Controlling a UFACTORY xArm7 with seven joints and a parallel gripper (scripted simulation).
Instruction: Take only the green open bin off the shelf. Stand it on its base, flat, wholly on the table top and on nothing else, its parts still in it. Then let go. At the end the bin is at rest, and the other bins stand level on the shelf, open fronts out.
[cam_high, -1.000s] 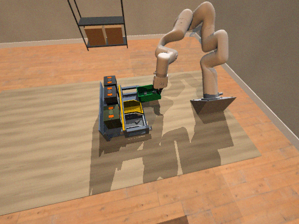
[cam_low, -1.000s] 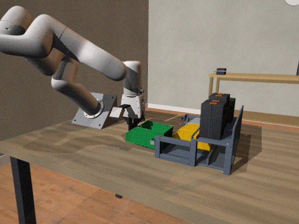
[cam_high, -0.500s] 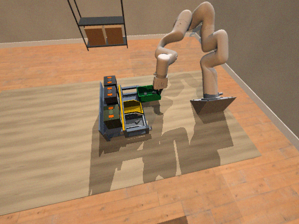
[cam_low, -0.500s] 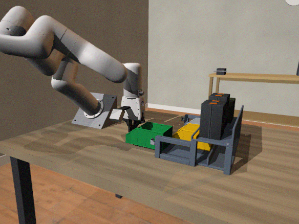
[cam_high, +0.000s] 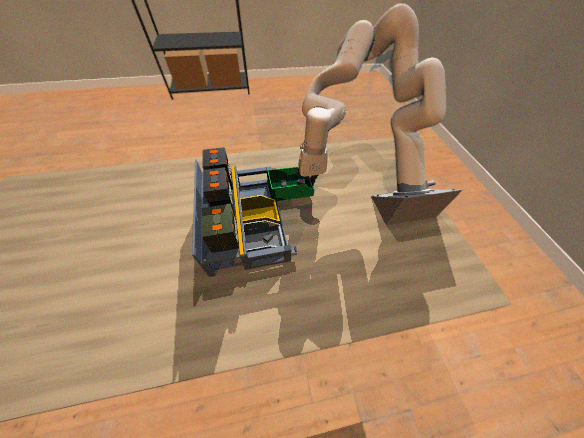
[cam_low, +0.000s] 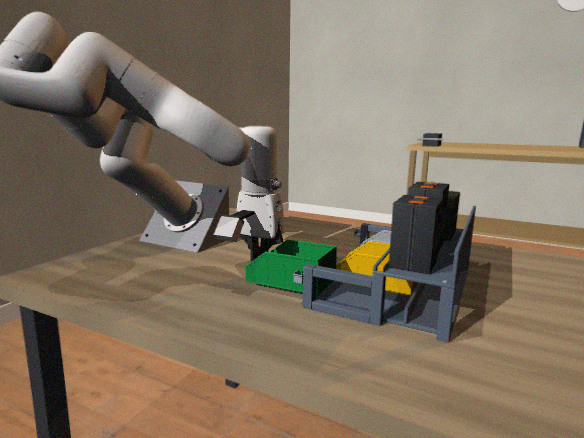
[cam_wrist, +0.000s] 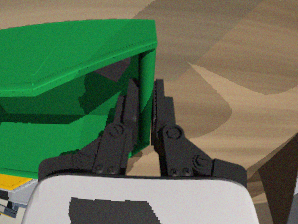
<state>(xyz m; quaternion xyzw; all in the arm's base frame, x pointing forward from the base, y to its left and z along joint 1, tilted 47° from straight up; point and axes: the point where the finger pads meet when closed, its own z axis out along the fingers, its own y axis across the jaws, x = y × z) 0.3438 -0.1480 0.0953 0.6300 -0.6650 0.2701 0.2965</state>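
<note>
Right now the green open bin is 80 mm ahead of my hand. From my hand the other things lie so: yellow bin 240 mm ahead, 100 mm to the left, 10 mm below; then grey bin 250 mm ahead, 220 mm to the left, 10 mm below.
</note>
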